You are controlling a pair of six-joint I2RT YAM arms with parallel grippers.
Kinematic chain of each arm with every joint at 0, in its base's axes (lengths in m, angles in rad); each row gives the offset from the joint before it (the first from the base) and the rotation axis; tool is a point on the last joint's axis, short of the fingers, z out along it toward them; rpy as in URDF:
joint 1: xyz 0 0 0.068 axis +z
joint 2: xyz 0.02 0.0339 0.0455 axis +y
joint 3: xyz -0.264 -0.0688 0 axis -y
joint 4: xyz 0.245 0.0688 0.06 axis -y
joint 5: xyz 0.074 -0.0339 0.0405 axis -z
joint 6: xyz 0.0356 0 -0.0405 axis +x
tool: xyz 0 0 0 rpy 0 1.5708 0
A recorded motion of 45 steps. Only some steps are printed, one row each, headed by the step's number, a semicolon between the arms.
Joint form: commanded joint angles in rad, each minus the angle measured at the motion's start. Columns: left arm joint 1, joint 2, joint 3, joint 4, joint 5, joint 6; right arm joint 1, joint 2, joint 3, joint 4, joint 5, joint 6.
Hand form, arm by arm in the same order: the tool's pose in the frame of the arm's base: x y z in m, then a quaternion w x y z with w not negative. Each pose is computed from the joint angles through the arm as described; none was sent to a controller.
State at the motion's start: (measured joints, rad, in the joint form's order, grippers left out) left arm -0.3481 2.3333 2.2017 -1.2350 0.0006 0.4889; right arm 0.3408 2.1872 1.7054 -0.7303 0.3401 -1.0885
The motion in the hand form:
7: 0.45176 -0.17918 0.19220 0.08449 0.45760 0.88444 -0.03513; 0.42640 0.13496 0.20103 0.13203 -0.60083 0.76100 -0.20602
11: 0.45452 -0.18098 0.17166 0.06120 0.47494 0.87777 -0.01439; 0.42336 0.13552 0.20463 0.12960 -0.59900 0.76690 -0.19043
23: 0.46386 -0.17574 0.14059 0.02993 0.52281 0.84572 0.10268; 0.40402 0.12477 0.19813 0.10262 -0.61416 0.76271 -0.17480
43: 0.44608 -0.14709 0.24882 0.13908 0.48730 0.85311 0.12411; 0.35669 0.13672 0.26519 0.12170 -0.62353 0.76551 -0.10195
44: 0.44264 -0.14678 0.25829 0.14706 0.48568 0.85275 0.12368; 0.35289 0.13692 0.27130 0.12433 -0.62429 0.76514 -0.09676
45: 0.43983 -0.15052 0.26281 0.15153 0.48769 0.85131 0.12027; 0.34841 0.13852 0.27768 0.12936 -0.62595 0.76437 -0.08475
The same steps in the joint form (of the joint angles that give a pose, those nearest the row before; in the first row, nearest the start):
7: -0.0231 0.0764 0.0087 0.0247 0.0869 0.0878; -0.0110 -0.0764 0.0081 -0.0412 -0.0440 0.0209
11: -0.0277 0.1210 0.0103 0.0247 0.0426 0.1247; -0.0095 -0.0826 0.0172 -0.0764 -0.0685 0.0408
23: -0.0277 0.1824 -0.0020 0.0769 -0.1922 0.2519; -0.0202 -0.1424 -0.0899 -0.0874 -0.0870 0.0117
43: 0.0153 -0.0889 -0.0694 0.1014 -0.1908 0.2475; 0.0364 -0.3171 -0.0596 -0.3200 -0.2204 0.0807
44: 0.0137 -0.1088 -0.0665 0.0938 -0.1878 0.2444; 0.0396 -0.3309 -0.0534 -0.3386 -0.2311 0.0837
45: 0.0046 -0.1166 -0.0618 0.0876 -0.1816 0.2398; 0.0456 -0.3448 -0.0457 -0.3586 -0.2555 0.0899

